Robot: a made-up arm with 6 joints. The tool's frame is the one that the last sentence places.
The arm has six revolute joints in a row. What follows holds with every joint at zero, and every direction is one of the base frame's. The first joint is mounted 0.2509 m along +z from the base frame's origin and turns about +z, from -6.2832 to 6.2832 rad. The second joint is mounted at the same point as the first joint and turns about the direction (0, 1, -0.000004), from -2.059 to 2.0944 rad. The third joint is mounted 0.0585 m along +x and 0.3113 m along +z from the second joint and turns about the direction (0, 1, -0.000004), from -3.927 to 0.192 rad. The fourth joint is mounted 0.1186 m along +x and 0.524 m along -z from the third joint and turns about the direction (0, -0.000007, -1), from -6.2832 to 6.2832 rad. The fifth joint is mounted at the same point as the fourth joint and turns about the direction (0, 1, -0.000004), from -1.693 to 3.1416 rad. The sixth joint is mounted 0.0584 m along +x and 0.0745 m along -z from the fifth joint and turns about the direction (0, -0.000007, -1), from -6.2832 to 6.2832 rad. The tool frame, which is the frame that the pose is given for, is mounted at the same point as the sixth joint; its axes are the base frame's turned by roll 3.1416, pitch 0 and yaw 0 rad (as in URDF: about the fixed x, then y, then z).
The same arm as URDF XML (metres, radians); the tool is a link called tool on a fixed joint. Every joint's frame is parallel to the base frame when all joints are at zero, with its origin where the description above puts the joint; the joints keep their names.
<robot name="arm">
  <joint name="tool_joint" type="fixed">
    <parent link="link6"/>
    <child link="tool"/>
    <origin xyz="0.0000 0.0000 0.0000" rpy="-3.1416 0.0000 0.0000"/>
  </joint>
  <joint name="joint 6" type="revolute">
    <parent link="link5"/>
    <child link="link6"/>
    <origin xyz="0.0584 0.0000 -0.0745" rpy="0.0000 0.0000 0.0000"/>
    <axis xyz="0 0 -1"/>
    <limit lower="-6.2832" upper="6.2832"/>
  </joint>
  <joint name="joint 5" type="revolute">
    <parent link="link4"/>
    <child link="link5"/>
    <origin xyz="0.0000 0.0000 0.0000" rpy="0.0000 0.0000 0.0000"/>
    <axis xyz="0 1 0"/>
    <limit lower="-1.6930" upper="3.1416"/>
  </joint>
  <joint name="joint 4" type="revolute">
    <parent link="link3"/>
    <child link="link4"/>
    <origin xyz="0.1186 0.0000 -0.5240" rpy="0.0000 0.0000 0.0000"/>
    <axis xyz="0 0 -1"/>
    <limit lower="-6.2832" upper="6.2832"/>
  </joint>
  <joint name="joint 3" type="revolute">
    <parent link="link2"/>
    <child link="link3"/>
    <origin xyz="0.0585 0.0000 0.3113" rpy="0.0000 0.0000 0.0000"/>
    <axis xyz="0 1 0"/>
    <limit lower="-3.9270" upper="0.1920"/>
  </joint>
  <joint name="joint 2" type="revolute">
    <parent link="link1"/>
    <child link="link2"/>
    <origin xyz="0.0000 0.0000 0.0000" rpy="0.0000 0.0000 0.0000"/>
    <axis xyz="0 1 0"/>
    <limit lower="-2.0590" upper="2.0944"/>
  </joint>
  <joint name="joint 1" type="revolute">
    <parent link="base"/>
    <child link="link1"/>
    <origin xyz="0.0000 0.0000 0.2509" rpy="0.0000 0.0000 0.0000"/>
    <axis xyz="0 0 1"/>
    <limit lower="-6.2832" upper="6.2832"/>
  </joint>
  <link name="base"/>
  <link name="link1"/>
  <link name="link2"/>
  <link name="link3"/>
  <link name="link4"/>
  <link name="link5"/>
  <link name="link6"/>
  <link name="tool"/>
</robot>

